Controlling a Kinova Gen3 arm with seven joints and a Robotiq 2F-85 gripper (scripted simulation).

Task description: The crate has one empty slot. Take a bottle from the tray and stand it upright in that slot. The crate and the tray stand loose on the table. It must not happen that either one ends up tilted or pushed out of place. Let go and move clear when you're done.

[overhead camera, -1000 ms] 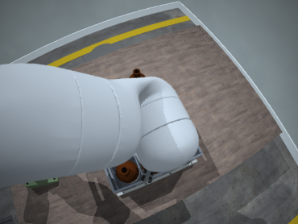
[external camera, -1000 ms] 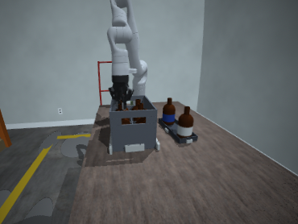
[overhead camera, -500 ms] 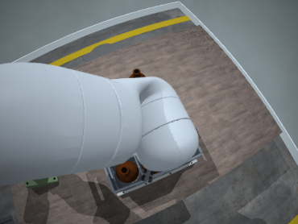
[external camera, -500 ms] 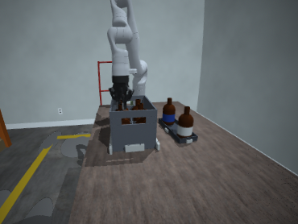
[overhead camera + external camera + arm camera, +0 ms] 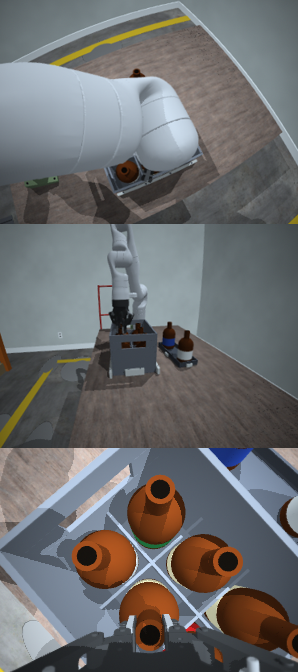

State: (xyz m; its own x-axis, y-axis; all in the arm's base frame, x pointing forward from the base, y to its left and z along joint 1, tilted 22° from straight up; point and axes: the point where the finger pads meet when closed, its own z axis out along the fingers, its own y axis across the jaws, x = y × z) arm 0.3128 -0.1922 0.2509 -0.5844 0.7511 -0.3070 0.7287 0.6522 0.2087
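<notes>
Right now my hand is 70 mm above the cream-label bottle. The rest, counted from my hand: grey crate (10 mm ahead, 40 mm to the left, 70 mm below); blue-label bottle (50 mm behind, 290 mm to the left, 70 mm below); white-label bottle (130 mm ahead, 280 mm to the left, 70 mm below).
</notes>
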